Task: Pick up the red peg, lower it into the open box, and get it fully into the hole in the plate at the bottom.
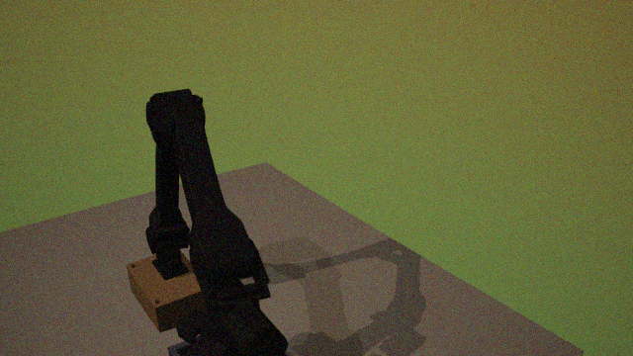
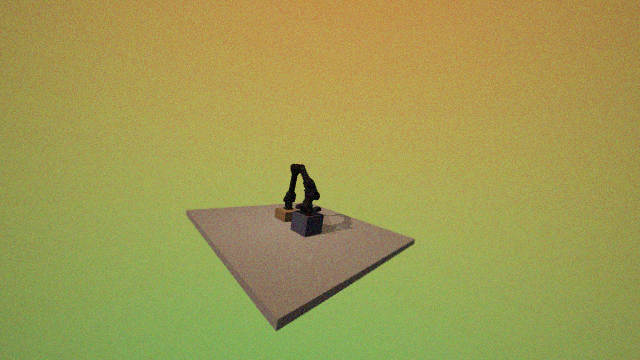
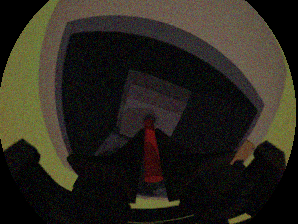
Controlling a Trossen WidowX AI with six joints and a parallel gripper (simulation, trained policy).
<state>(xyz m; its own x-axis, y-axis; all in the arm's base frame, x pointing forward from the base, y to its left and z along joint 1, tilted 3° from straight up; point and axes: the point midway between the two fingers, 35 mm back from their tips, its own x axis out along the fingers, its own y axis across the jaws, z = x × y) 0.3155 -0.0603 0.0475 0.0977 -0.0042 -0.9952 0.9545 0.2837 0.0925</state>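
Now: gripper tip 2 cm below the red peg. Also, from my gripper tip: grey plate: 4 cm below.
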